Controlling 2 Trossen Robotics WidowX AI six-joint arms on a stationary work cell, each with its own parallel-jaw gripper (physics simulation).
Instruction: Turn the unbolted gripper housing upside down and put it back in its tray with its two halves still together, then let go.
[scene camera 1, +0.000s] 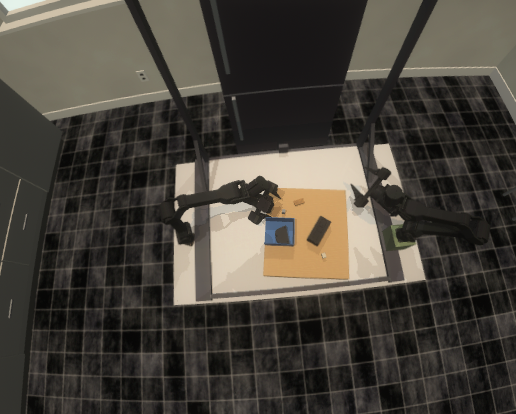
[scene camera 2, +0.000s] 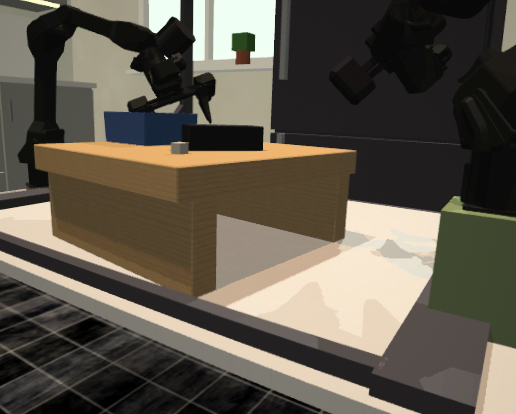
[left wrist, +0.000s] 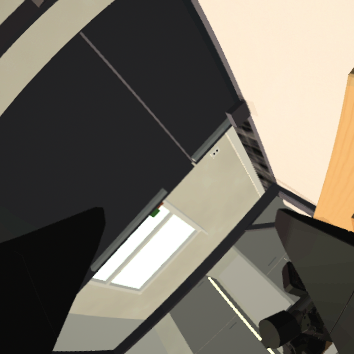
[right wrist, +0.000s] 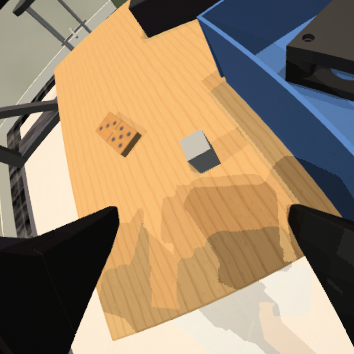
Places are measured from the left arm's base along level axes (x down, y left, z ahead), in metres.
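Pixels of known places: left gripper, fingertip midpoint: (scene camera 1: 357, 175) (scene camera 2: 374, 70) (left wrist: 191, 216); right gripper, fingertip midpoint: (scene camera 1: 275, 207) (right wrist: 203, 213); left arm's base, link origin: (scene camera 1: 403, 234) (scene camera 2: 498, 209); right arm's base, link origin: (scene camera 1: 187, 238) (scene camera 2: 41, 185).
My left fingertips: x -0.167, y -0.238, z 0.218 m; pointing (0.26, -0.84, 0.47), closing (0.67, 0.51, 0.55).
Note:
Ahead of a thing's pixels: the offset from my left fingertips to its middle. Level surfaces: height alone.
The dark gripper housing @(dy +0.195, dx +0.110, dz +0.337 m) (scene camera 1: 283, 234) (right wrist: 327, 42) lies in the blue tray @(dy +0.178, dx +0.110, dz +0.344 m) (scene camera 1: 294, 232) (scene camera 2: 125, 128) (right wrist: 270, 95), a flat plate with a small round hole facing up. Part of it is cut off in the right wrist view, so whether both halves meet all round cannot be told. It is hidden in scene camera 2. My right gripper (scene camera 1: 274, 207) (right wrist: 203, 213) is open and empty, above the table edge beside the tray. My left gripper (scene camera 1: 361, 179) (left wrist: 191, 216) is open and empty, raised beyond the table's right side in scene camera 1, far from the housing.
A black block @(dy +0.189, dx +0.118, dz +0.176 m) (scene camera 1: 319, 231) (scene camera 2: 222, 138) (right wrist: 170, 15) lies beside the tray on the wooden table @(dx +0.137 m) (scene camera 1: 305, 266) (scene camera 2: 280, 156). A domino @(dy +0.043, dx +0.133, dz +0.241 m) (scene camera 1: 299, 202) (right wrist: 119, 134) and a grey cube @(dy +0.084, dx +0.125, dz +0.315 m) (scene camera 1: 284, 211) (right wrist: 200, 150) lie near the right gripper. Another small cube @(dy +0.294, dx +0.129, dz +0.169 m) (scene camera 1: 324, 256) (scene camera 2: 180, 148) lies beyond the block.

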